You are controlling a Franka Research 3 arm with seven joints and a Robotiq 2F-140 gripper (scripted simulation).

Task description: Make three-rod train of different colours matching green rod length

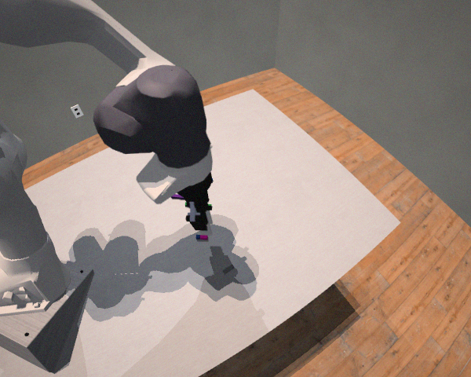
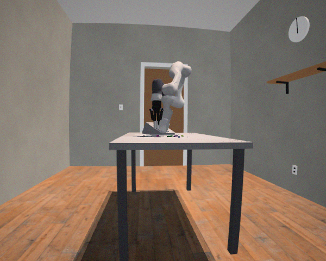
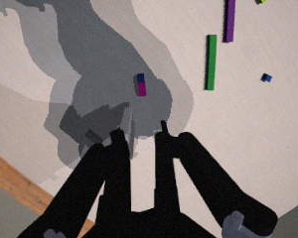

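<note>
The lime rod is 5 cm behind my hand, 22 cm to the left of it and 9 cm below it. Also, from my hand: magenta rod: 1 cm behind, 1 cm to the left, 9 cm below; green rod: 1 cm ahead, 11 cm to the left, 9 cm below; grey rod: 1 cm ahead, 10 cm to the right, 9 cm below.
</note>
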